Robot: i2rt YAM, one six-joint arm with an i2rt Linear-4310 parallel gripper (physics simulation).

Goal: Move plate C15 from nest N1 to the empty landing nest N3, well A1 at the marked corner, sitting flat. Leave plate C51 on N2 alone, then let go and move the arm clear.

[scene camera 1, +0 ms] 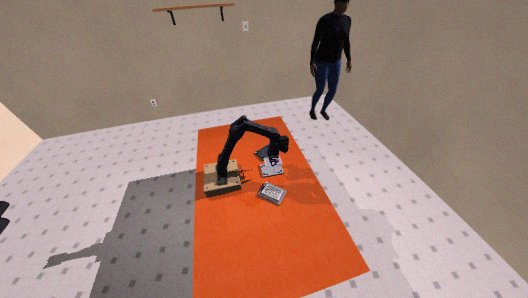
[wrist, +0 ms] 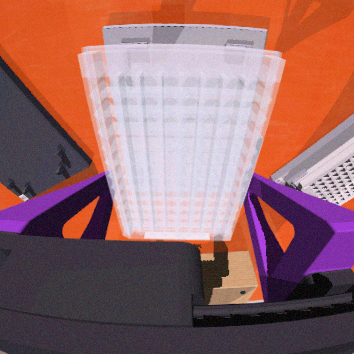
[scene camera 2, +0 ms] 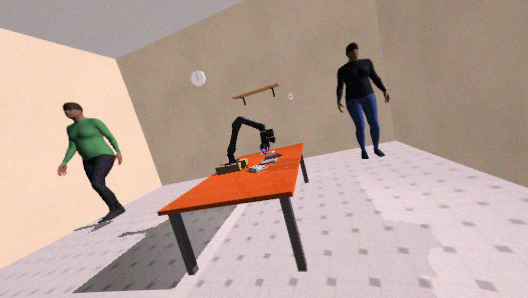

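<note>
My gripper (scene camera 1: pixel 274 161) (scene camera 2: pixel 265 149) (wrist: pixel 178 177) has its purple fingers shut on the long sides of the clear plate C15 (scene camera 1: pixel 267 161) (wrist: pixel 175 135). The plate is held above the light grey landing nest N3 (scene camera 1: pixel 272 172) (scene camera 2: pixel 269 161) (wrist: pixel 185 34), whose far edge shows past the plate in the wrist view. The dark nest N1 (scene camera 1: pixel 261 153) (wrist: pixel 30 135) holds no plate where it shows. White plate C51 (scene camera 1: pixel 273 191) (scene camera 2: pixel 258 168) (wrist: pixel 335 180) sits on grey nest N2 (wrist: pixel 320 147). The marked corner and well A1 cannot be made out.
The arm's wooden base block (scene camera 1: pixel 222 189) (scene camera 2: pixel 229 168) (wrist: pixel 235 270) stands on the orange table (scene camera 1: pixel 240 240) (scene camera 2: pixel 235 187), on the near side in the wrist view. N1 and N2 flank N3 closely. A person in black (scene camera 1: pixel 331 40) (scene camera 2: pixel 357 80) and one in green (scene camera 2: pixel 90 137) stand away from the table.
</note>
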